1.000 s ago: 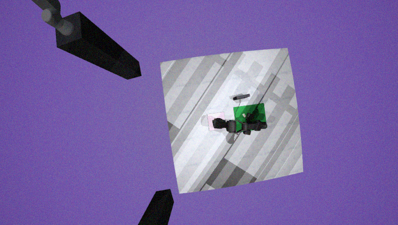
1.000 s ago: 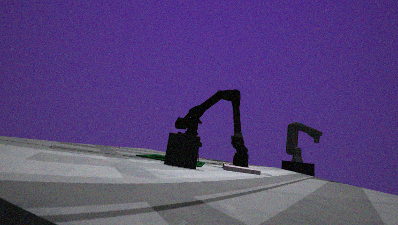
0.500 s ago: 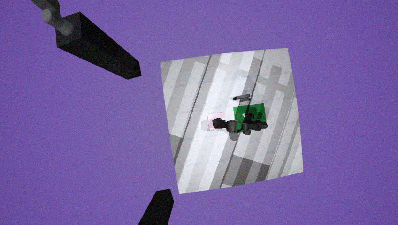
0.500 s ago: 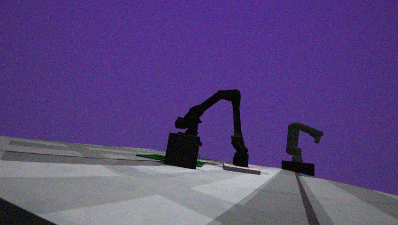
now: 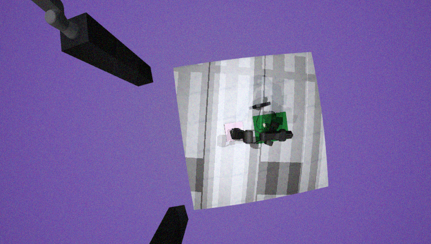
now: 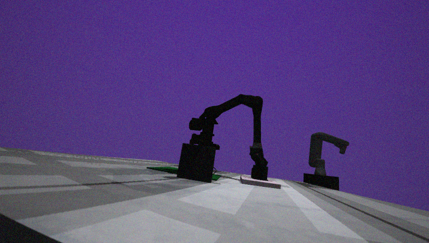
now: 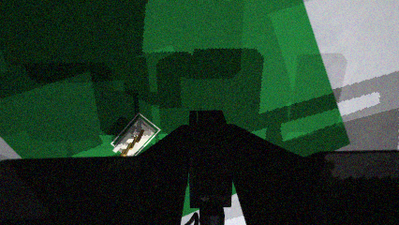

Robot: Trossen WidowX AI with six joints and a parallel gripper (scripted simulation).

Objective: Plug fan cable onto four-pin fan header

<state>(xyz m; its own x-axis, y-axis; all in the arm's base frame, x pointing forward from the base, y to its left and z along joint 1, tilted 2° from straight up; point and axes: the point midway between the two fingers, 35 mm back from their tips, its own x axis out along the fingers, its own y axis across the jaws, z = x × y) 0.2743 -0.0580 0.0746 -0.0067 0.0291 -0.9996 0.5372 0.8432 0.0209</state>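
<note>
Right now the four-pin fan header is 60 mm to the left of my gripper tip and 60 mm below it. Also, from my gripper tip: black fan plug: 10 mm behind, 10 mm above; then green board: 60 mm ahead, 30 mm to the left, 80 mm below; then black fan: 230 mm to the left.
</note>
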